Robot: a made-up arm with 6 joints.
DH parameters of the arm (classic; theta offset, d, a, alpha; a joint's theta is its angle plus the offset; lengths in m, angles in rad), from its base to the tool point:
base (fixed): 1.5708 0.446 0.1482 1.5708
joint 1: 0 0.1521 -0.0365 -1.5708
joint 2: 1.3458 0 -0.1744 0
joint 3: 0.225 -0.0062 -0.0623 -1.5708
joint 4: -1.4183 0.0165 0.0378 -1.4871
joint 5: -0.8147 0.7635 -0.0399 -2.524
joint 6: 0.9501 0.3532 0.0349 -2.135
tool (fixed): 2.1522 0.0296 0 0
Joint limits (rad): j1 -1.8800..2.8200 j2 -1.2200..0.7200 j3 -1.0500..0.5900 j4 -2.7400..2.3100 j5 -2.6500..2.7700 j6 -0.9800..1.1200
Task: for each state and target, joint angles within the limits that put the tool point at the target. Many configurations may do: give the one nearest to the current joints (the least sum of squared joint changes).
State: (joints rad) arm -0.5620 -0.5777 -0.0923 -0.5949 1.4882 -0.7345
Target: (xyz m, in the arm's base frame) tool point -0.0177 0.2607 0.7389
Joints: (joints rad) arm -0.5411 -0.5122 0.3961 -1.0300 1.5500 -0.7906
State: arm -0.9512 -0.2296 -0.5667 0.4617 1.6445 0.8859
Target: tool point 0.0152 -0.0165 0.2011
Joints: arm -0.8809 -0.1142 -0.4219 0.1478 1.6840 0.8985
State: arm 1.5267 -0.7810 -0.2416 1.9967 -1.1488 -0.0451
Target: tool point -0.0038 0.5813 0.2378
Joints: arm 1.4405 -1.2003 0.0278 1.3937 -1.5400 -0.1342
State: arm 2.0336 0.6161 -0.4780 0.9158 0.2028 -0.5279
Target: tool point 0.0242 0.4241 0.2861
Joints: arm 1.8146 0.7200 0.2202 0.6111 -0.0180 -0.4995
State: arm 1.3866 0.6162 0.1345 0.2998 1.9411 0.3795
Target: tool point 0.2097 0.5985 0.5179
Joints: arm 1.8285 0.6283 -0.0452 0.7447 1.7604 0.4738
